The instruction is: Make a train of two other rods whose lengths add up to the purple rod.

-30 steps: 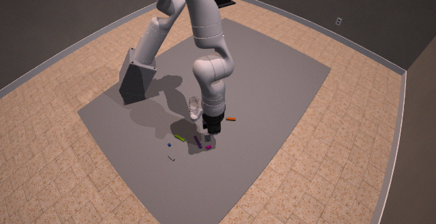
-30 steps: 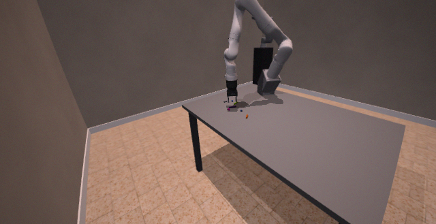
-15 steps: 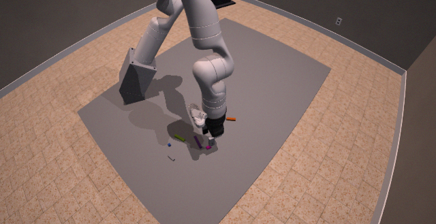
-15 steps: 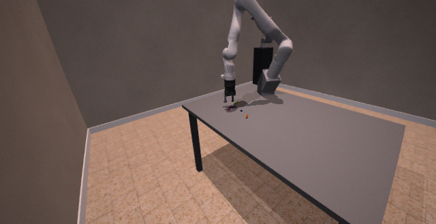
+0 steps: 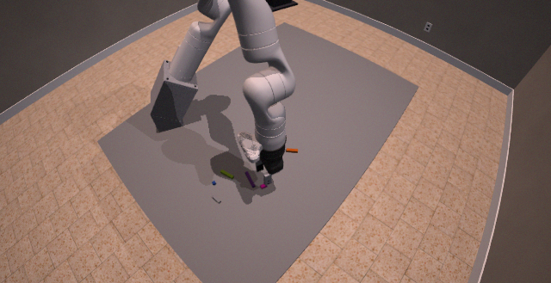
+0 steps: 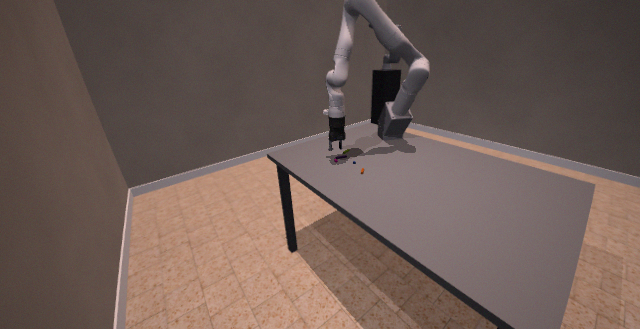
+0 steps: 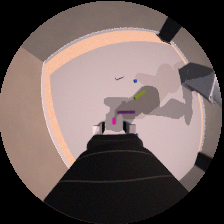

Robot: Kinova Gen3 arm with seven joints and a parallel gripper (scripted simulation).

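Now: hand 8 cm above the magenta rod. Round my hand: purple rod 8 cm below, 5 cm behind, 3 cm to the right; grey rod 15 cm to the right, 8 cm below, 5 cm behind; lime rod 11 cm behind, 8 cm to the right, 8 cm below.
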